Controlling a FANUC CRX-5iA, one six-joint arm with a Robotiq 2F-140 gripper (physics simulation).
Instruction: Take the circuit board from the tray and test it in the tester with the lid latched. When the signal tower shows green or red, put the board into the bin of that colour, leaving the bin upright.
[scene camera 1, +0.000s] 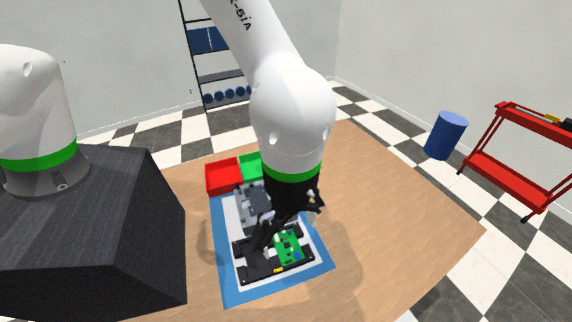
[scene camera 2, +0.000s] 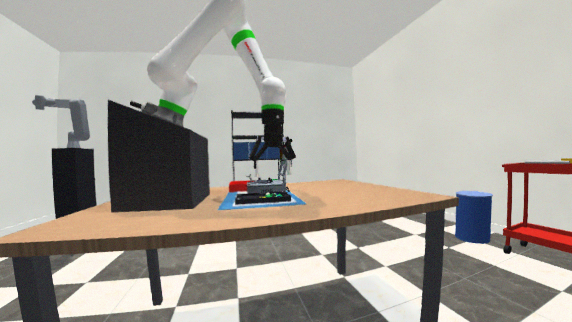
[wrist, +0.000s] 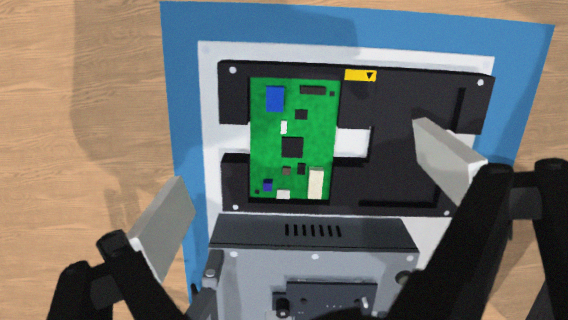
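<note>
The green circuit board lies flat in one side of the black tray; the tray's other side is empty. My gripper is wide open and empty, above the tray, with its fingers on either side of the board in the wrist view. The grey tester stands beside the tray, with no board seen in its dark nest. Its lid looks raised in scene camera 2, mostly behind the gripper. The signal tower is hidden. The red bin and green bin stand upright.
The tray and tester stand on a blue-bordered mat on the wooden table. The robot's black pedestal rises at the left. A blue barrel and red cart stand beyond the table.
</note>
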